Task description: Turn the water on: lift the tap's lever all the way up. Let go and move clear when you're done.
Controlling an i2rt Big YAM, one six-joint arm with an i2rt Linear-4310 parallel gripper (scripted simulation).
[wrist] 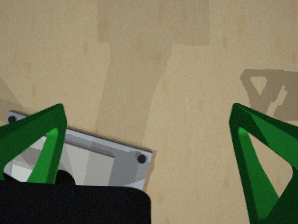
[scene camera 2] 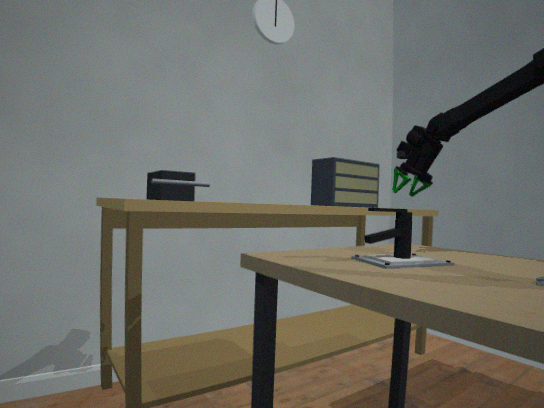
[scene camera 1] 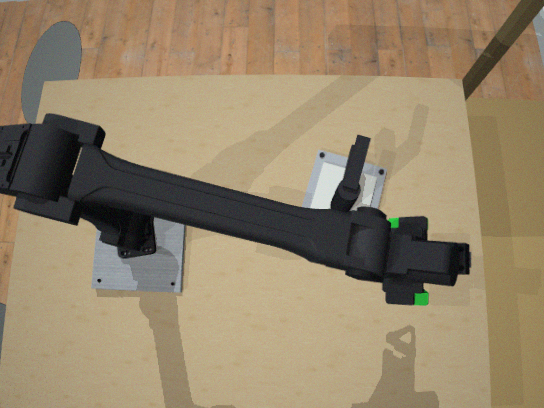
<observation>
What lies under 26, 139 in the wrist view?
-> The gripper.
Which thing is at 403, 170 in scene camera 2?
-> The gripper.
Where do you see a lever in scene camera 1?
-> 361, 146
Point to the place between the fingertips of the gripper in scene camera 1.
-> At 419, 262
</observation>
